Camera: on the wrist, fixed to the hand. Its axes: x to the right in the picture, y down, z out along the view.
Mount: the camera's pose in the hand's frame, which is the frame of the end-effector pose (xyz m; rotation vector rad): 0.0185 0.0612 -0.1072 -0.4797 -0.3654 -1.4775
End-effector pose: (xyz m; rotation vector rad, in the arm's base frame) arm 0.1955 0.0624 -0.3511 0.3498 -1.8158 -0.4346
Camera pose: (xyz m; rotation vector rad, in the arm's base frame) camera 0.2923 0.0960 -0.2798 1.3061 -1.4038 -1.9907
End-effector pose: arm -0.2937 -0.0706 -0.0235 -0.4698 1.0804 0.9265
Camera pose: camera -0.3990 -0.1070 -0.0797 -1.1969 -0.0198 -0.1075
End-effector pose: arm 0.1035 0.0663 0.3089 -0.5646 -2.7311 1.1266
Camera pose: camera 0.1322 0.1832 0.3419 1.5222 -2.4989 0.1543
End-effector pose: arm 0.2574 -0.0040 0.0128 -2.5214 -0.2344 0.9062
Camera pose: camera 0.3405 -0.0905 0.0472 -1.6424 -2.2020 0.6051
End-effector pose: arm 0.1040 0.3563 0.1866 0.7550 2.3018 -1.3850
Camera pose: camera 0.1237 0.4795 0.1831 1.4660 -2.5581 1.0164
